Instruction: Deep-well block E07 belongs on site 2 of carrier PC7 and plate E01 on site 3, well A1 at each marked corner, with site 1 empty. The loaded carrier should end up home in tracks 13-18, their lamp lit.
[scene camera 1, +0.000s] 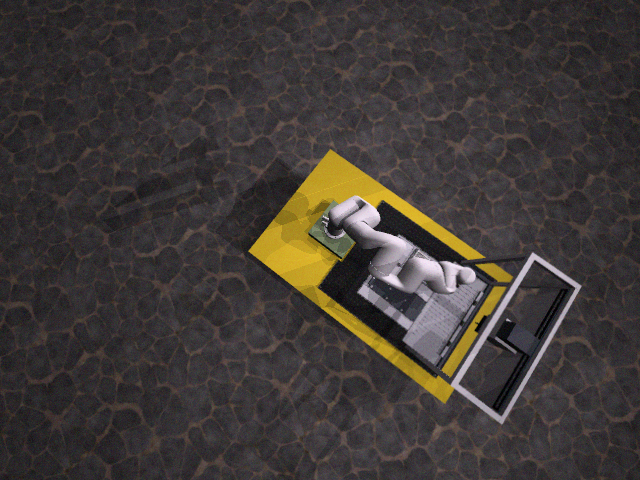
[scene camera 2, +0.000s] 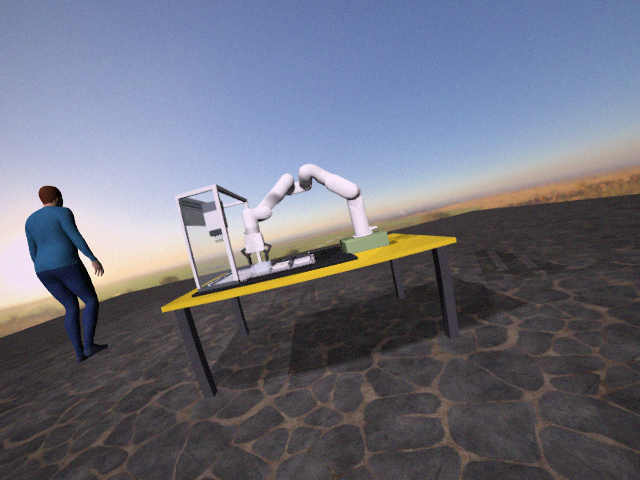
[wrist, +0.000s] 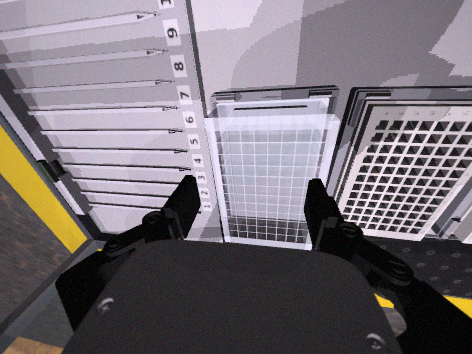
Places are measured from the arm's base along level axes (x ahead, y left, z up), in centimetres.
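Pixels of known places: gripper, between the fingertips: (scene camera 2: 259, 263) (wrist: 250, 191); arm's base, origin of its link: (scene camera 1: 335, 228) (scene camera 2: 363, 235).
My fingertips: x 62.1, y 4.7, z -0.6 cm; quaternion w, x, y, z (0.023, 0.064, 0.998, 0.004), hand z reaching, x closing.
Note:
Ahead of a thing's pixels: the offset from my fingertips to its middle. Level surfaces: height alone.
My gripper (scene camera 2: 257, 259) (wrist: 250, 191) is open, pointing down. In the wrist view its black fingers stand on either side of a clear, tall deep-well block @(dx -1.3, dy +0.6, dz -2.3 cm) (wrist: 267, 160) (scene camera 2: 262, 267), with nothing gripped. The block stands in a dark-edged site beside the numbered track strip. A white plate @(dx -11.9, dy +2.2, dz -3.7 cm) (wrist: 378, 164) with dark square wells sits in the neighbouring site to the right. No label E07, E01 or PC7 is readable. Tracks 1 to 9 (wrist: 125, 117) show at the left of the wrist view; tracks 13-18 and their lamp cannot be made out. In scene camera 1 the arm hides the gripper.
A white-framed enclosure (scene camera 1: 478, 347) (scene camera 2: 221, 235) stands at the end of the yellow table @(dz -6.8 cm) (scene camera 1: 289, 248) (scene camera 2: 413, 245), close to the gripper. The arm's green base (scene camera 1: 330, 245) (scene camera 2: 364, 241) is at the other end. A person (scene camera 2: 56, 242) stands beyond the enclosure.

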